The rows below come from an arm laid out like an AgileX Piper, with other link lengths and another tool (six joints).
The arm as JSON. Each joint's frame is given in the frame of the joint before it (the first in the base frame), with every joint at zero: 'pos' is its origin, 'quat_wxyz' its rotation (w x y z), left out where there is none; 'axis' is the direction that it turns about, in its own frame. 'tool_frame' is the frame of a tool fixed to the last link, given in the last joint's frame.
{
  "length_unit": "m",
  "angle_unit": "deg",
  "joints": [
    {
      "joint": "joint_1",
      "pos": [
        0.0,
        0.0,
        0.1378
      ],
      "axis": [
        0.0,
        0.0,
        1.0
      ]
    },
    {
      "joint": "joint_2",
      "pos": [
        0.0,
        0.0,
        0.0
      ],
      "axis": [
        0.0,
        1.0,
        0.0
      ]
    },
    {
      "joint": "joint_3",
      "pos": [
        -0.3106,
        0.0,
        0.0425
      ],
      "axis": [
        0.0,
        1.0,
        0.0
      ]
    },
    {
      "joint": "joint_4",
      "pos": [
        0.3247,
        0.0,
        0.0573
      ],
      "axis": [
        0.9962,
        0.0,
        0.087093
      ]
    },
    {
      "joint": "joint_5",
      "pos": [
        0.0,
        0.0,
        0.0
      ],
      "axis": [
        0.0,
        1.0,
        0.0
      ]
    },
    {
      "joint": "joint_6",
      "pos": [
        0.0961,
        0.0,
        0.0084
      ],
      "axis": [
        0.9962,
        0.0,
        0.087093
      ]
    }
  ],
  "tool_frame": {
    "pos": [
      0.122,
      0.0,
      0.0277
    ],
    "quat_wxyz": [
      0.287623,
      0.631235,
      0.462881,
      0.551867
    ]
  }
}
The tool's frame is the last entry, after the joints.
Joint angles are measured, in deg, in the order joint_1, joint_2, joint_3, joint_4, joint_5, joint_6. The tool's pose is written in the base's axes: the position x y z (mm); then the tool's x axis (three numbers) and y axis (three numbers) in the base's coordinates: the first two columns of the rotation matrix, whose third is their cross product. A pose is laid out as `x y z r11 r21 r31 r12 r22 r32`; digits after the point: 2 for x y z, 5 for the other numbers.
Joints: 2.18, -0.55, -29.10, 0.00, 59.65, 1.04
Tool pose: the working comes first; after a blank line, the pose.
Where each joint sits with the arm in this pose, in the base's axes (m; each line is computed from the numbers above, not from the rounded line before):
joint_1: 0.0000 0.0000 0.1378
joint_2: 0.0000 0.0000 0.1378
joint_3: -0.3108 -0.0118 0.1773
joint_4: -0.0571 -0.0022 0.3877
joint_5: -0.0571 -0.0022 0.3877
joint_6: 0.0302 0.0012 0.3470
the tool: 0.1497 0.0054 0.3100

149.68 5.39 309.95 0.15538 0.90040 0.40636 0.68053 -0.39574 0.61665
